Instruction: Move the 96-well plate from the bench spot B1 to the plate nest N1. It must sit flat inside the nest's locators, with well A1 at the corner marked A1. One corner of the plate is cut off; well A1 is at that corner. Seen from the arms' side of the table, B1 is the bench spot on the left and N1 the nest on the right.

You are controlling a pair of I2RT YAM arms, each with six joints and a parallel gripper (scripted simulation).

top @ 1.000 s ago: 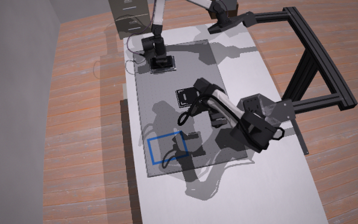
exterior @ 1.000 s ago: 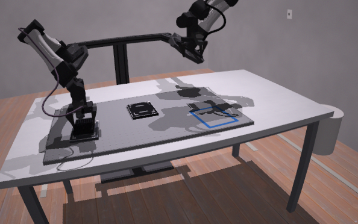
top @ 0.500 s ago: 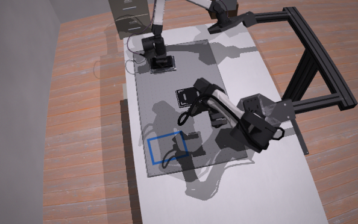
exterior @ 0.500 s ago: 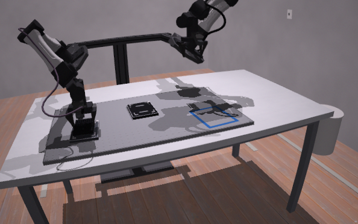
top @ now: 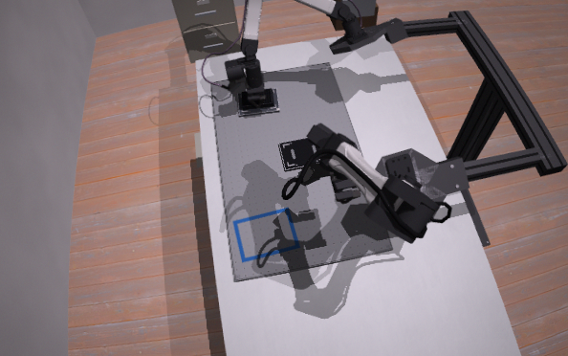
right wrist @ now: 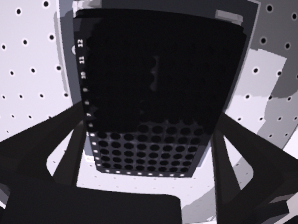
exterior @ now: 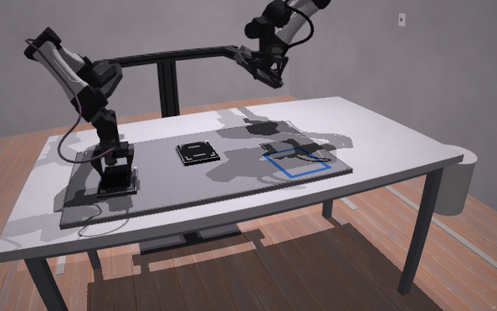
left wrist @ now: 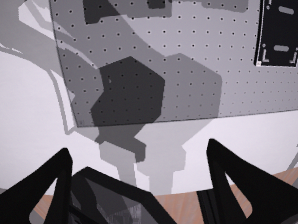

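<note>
Right now my right hand is 20 mm above the nest N1. Round my right hand: black 96-well plate right at my right hand.
</note>
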